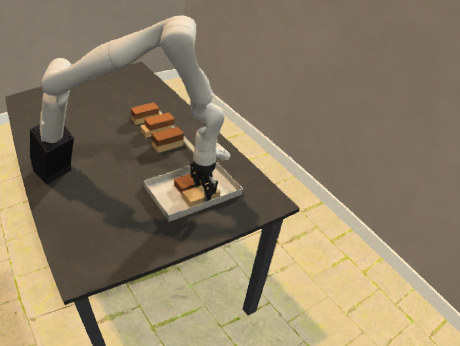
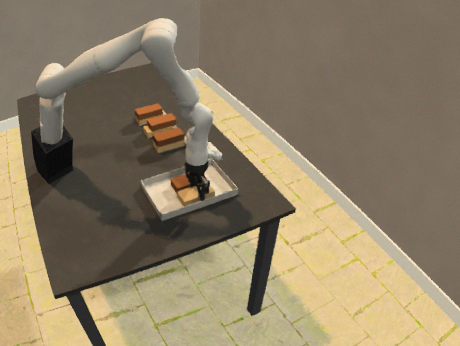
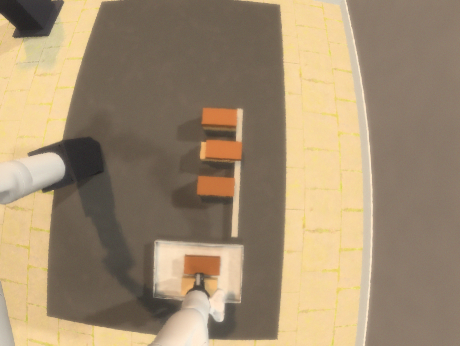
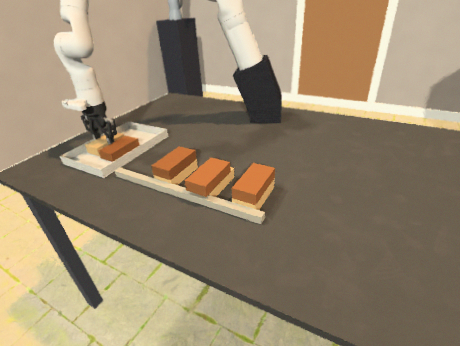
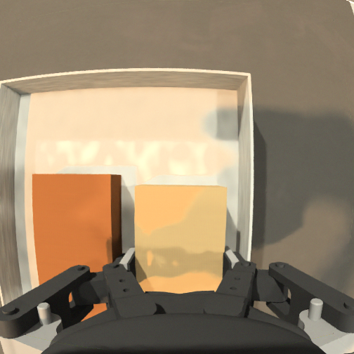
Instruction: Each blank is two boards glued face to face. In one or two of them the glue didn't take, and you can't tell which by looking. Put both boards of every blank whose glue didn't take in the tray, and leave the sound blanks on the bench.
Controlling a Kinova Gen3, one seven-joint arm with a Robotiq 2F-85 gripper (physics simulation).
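Places are measured from the arm's base along level axes (x ahead, y left, z up), in metres.
Pixels of known places: gripper, between the fingertips: (image 1: pixel 202 195) (image 2: pixel 197 195) (image 3: pixel 200 285) (image 4: pixel 105 144); arm's base, origin of its link: (image 1: pixel 51 133) (image 2: pixel 51 134) (image 3: pixel 51 167) (image 4: pixel 250 64).
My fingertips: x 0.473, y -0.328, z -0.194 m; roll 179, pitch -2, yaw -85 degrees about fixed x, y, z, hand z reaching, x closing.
Observation:
Ahead of a thing's pixels: the offset from my fingertips to its top centre. "*": to the spot under its first point. Level surfaces: height alone.
My gripper (image 1: pixel 207 192) (image 4: pixel 103 138) (image 5: pixel 178 259) is shut on a light wooden board @[0.000 m left, 0.003 m back, 0.021 m up] (image 1: pixel 192 196) (image 3: pixel 187 286) (image 5: pixel 180 215), low inside the white tray @[0.049 m left, 0.014 m back, 0.016 m up] (image 1: pixel 159 202) (image 3: pixel 165 270) (image 4: pixel 82 166). Whether the board touches the tray floor is unclear. An orange-brown board @[0.076 m left, 0.001 m back, 0.018 m up] (image 1: pixel 184 183) (image 3: pixel 202 264) (image 4: pixel 119 148) (image 5: pixel 72 225) lies beside it, a narrow gap between them. Three blanks, orange over light, stand on the bench: one nearest the tray @[0.347 m left, 0.017 m ahead, 0.046 m up] (image 3: pixel 215 186) (image 4: pixel 175 162), a middle one @[0.471 m left, 0.029 m ahead, 0.046 m up] (image 3: pixel 223 150) (image 4: pixel 208 176) with its top board shifted toward the rail, and a far one @[0.588 m left, 0.001 m ahead, 0.046 m up] (image 3: pixel 219 117) (image 4: pixel 253 184).
A pale rail @[* 0.258 m left, 0.093 m ahead, 0.006 m up] (image 3: pixel 235 215) (image 4: pixel 150 184) runs along one end of the blanks, from near the tray. The black arm base (image 1: pixel 51 157) (image 4: pixel 260 95) stands at the opposite side of the dark table @[0.014 m down] (image 1: pixel 115 240). The tray walls are low.

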